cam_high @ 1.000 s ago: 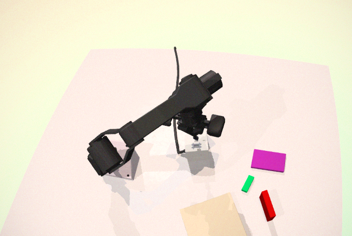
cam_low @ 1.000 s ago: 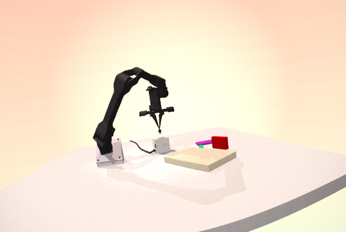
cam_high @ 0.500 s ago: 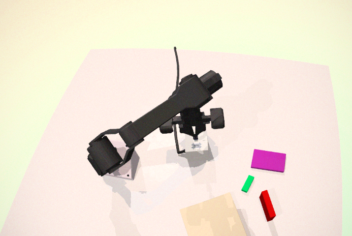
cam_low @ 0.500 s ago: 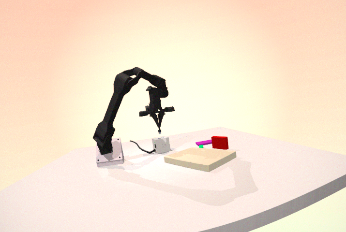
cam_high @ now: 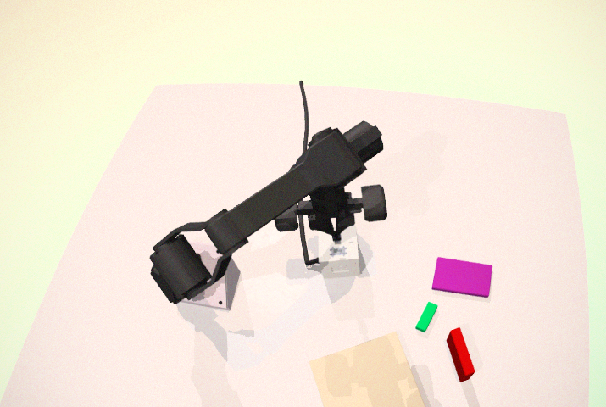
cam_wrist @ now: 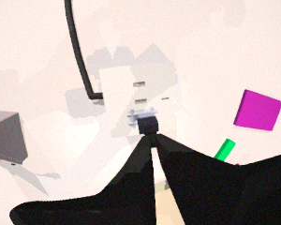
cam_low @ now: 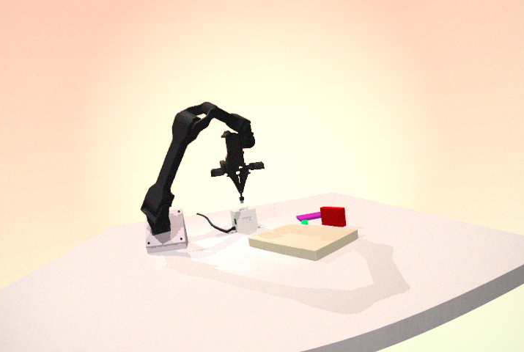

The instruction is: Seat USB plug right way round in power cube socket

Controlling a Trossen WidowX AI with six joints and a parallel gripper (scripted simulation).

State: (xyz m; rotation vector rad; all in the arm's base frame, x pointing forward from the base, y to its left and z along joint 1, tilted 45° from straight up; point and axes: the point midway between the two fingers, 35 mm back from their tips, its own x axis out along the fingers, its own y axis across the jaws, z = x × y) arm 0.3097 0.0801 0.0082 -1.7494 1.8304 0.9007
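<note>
My gripper tip is now 20 mm above the dark USB plug. The rest, counted from my gripper tip: red block (240 mm ahead, 210 mm to the right, 110 mm below); magenta flat block (260 mm ahead, 30 mm to the right, 130 mm below); green block (180 mm ahead, 120 mm to the right, 130 mm below).
</note>
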